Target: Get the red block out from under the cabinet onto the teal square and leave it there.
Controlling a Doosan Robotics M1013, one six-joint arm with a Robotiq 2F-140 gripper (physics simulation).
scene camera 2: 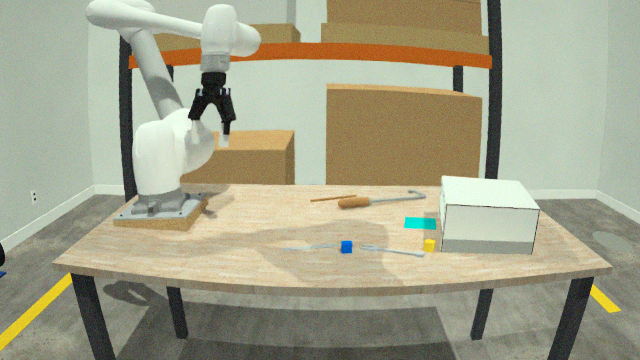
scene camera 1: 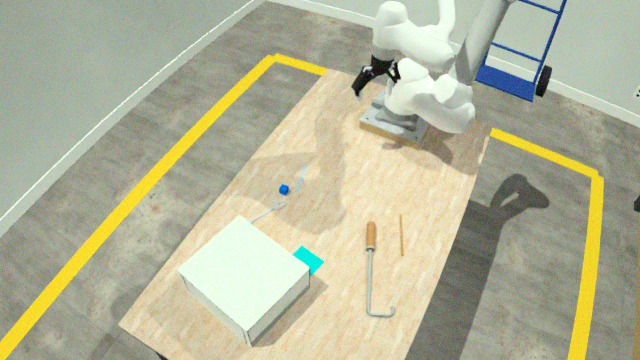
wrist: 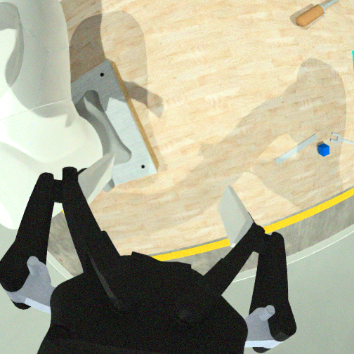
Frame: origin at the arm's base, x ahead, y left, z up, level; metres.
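Seen in the pictures: gripper, fingertip midpoint: (scene camera 2: 208,145) (scene camera 1: 373,97); arm's base, link origin: (scene camera 2: 161,205) (scene camera 1: 399,114).
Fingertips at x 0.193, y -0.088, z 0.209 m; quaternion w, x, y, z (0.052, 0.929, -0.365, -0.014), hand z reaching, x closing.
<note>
Offsets run from my fingertips to a thing's top centre. "pt": to the spot under its first point.
The white cabinet @[dx +0.794, dy -0.156, dz -0.108 m] (scene camera 1: 245,272) (scene camera 2: 490,192) stands near the far end of the table from the robot base. The red block does not show in any view; the space under the cabinet is hidden. The teal square @[pt dx +0.612, dy -0.014, dz -0.242 m] (scene camera 1: 308,260) (scene camera 2: 420,223) (wrist: 353,61) lies flat right beside the cabinet; a sliver of it shows at the right edge of the wrist view. A hooked metal rod with a wooden handle @[pt dx +0.459, dy +0.152, dz -0.211 m] (scene camera 1: 370,235) (scene camera 2: 354,202) (wrist: 310,16) lies on the table. My gripper (scene camera 1: 376,87) (scene camera 2: 210,136) (wrist: 167,181) is open and empty, high above the table near the robot base.
A blue block @[dx +0.370, dy -0.209, dz -0.218 m] (scene camera 1: 284,189) (scene camera 2: 346,247) (wrist: 323,149) lies between a flat strip @[dx +0.282, dy -0.175, dz -0.242 m] (scene camera 1: 301,179) (wrist: 296,149) and a forked metal tool @[dx +0.488, dy -0.229, dz -0.235 m] (scene camera 1: 267,213) (scene camera 2: 392,250). A yellow block @[dx +0.589, dy -0.234, dz -0.218 m] (scene camera 2: 429,245) is beside the cabinet. A thin stick @[dx +0.393, dy +0.252, dz -0.236 m] (scene camera 1: 401,235) (scene camera 2: 333,198) lies near the wooden handle.
</note>
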